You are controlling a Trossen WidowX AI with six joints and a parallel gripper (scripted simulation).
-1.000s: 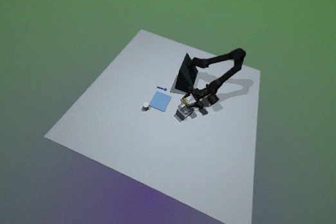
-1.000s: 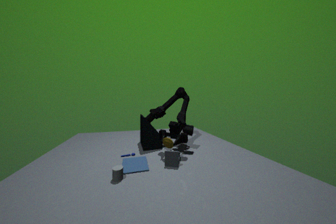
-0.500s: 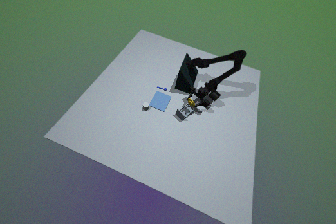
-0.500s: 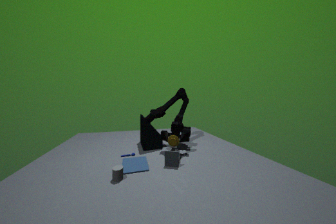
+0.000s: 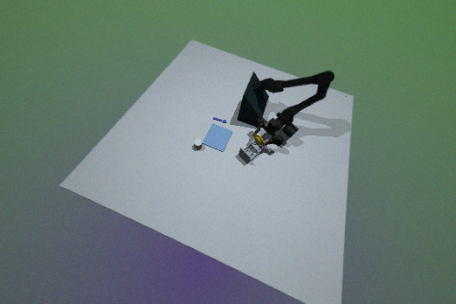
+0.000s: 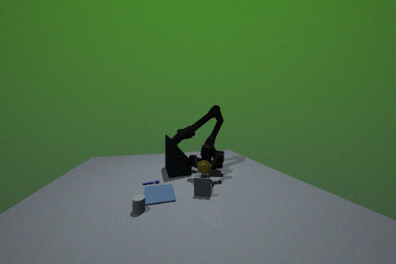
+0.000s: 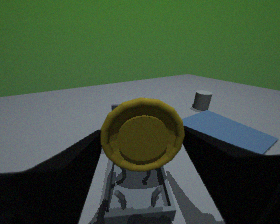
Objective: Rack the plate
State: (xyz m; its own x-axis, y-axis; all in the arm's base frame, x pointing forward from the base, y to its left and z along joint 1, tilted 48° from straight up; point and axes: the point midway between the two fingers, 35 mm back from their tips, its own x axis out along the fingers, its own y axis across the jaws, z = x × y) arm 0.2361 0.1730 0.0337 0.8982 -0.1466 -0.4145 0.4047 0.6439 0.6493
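The dish rack is 30 mm ahead of my gripper tip, 10 mm to the right of it and 70 mm below it. From my gripper tip the other things lie so: yellow plate: 10 mm behind; blue spoon: 90 mm behind, 250 mm to the right, 90 mm below; light blue mat: 30 mm ahead, 220 mm to the right, 90 mm below.
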